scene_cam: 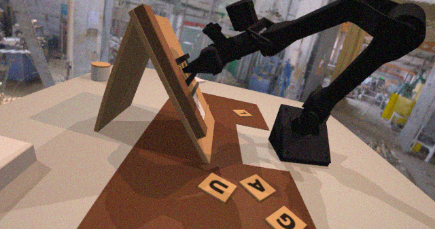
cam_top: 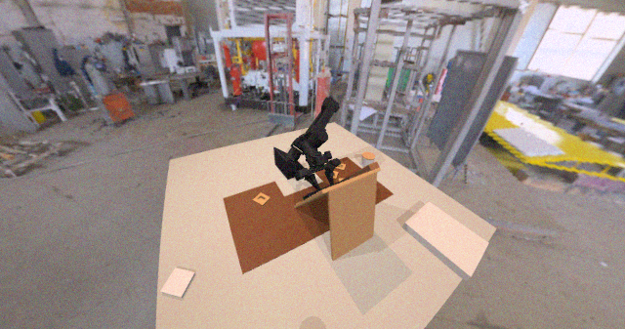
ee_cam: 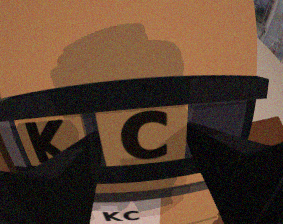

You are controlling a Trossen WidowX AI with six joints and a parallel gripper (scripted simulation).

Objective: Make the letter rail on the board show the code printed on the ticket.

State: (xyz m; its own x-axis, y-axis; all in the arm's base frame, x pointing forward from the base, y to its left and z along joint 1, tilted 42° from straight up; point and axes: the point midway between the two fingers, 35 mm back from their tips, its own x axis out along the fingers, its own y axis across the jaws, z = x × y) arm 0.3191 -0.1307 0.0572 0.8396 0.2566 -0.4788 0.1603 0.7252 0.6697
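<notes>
Now: the white ticket 50 mm behind my gripper tip, 40 mm to the left of it and 80 mm below it. From my gripper tip the other things lie so: brown mat (150 mm behind, 30 mm to the left, 170 mm below); letter tile (100 mm behind, 240 mm to the left, 170 mm below); pale box (410 mm ahead, 320 mm to the left, 150 mm below).
</notes>
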